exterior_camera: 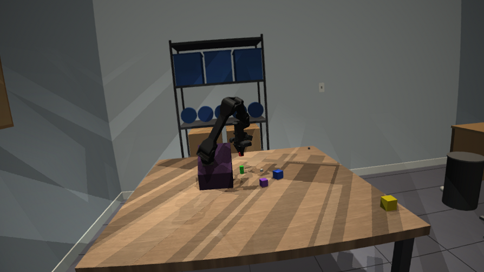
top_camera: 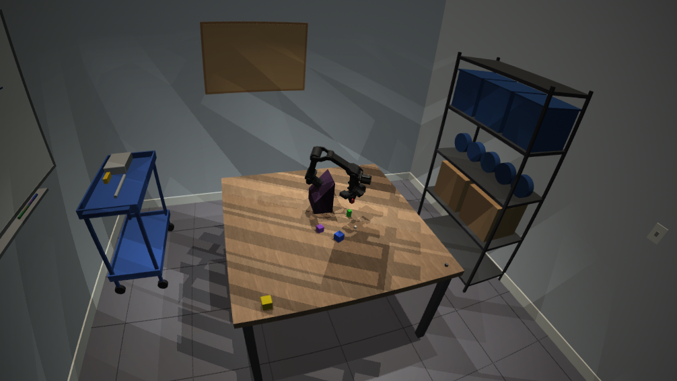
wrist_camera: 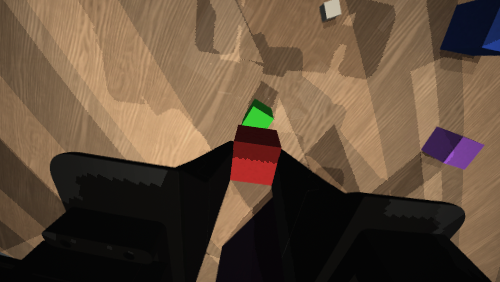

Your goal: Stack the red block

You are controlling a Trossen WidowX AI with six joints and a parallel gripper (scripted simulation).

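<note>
Now: the tiny white ball 120 mm ahead of my gripper tip, 10 mm to the right of it and 110 mm below it. The rest, counted from my gripper tip: purple block 100 mm ahead, 240 mm to the right, 100 mm below; then red block 10 mm above; then blue block 200 mm ahead, 150 mm to the right, 100 mm below.
</note>
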